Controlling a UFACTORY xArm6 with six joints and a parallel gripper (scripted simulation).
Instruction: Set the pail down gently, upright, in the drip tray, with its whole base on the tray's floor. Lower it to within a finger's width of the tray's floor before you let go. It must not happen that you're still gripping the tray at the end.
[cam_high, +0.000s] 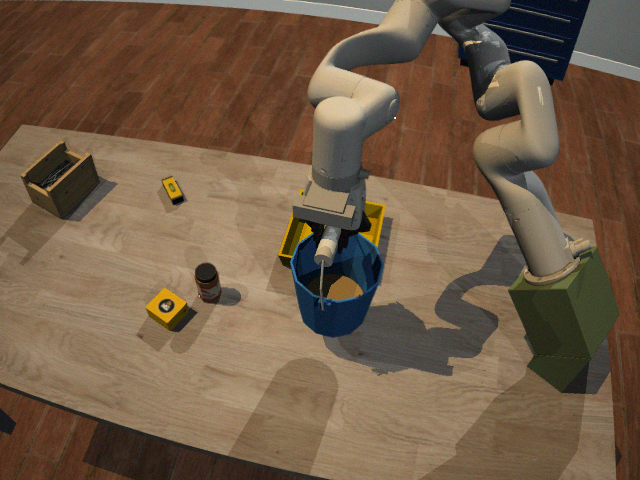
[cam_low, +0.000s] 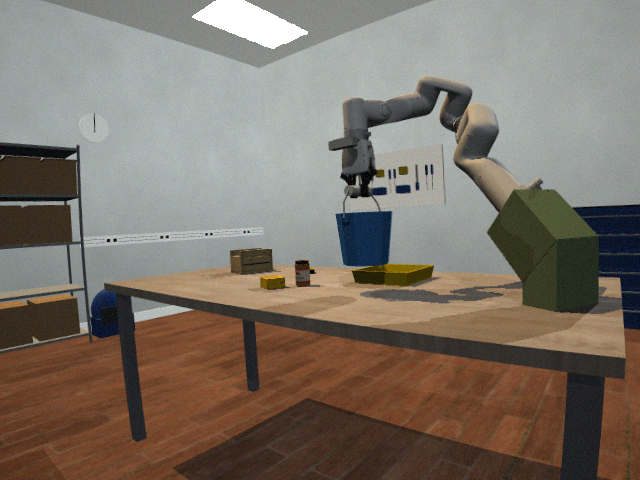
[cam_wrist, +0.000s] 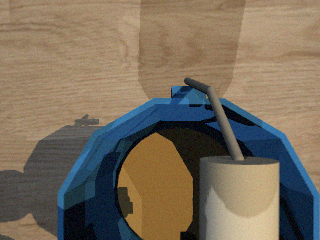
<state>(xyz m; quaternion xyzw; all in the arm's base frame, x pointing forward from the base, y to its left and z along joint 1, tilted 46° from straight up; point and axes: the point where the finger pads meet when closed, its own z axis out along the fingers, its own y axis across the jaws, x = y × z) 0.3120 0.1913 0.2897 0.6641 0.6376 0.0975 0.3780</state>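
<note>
Now: hand 10 mm past the blue pail and 90 mm above it. From my hand the other things lie so: pail handle (10 mm behind, 30 mm below); yellow drip tray (10 mm behind, 260 mm to the right, 300 mm below).
</note>
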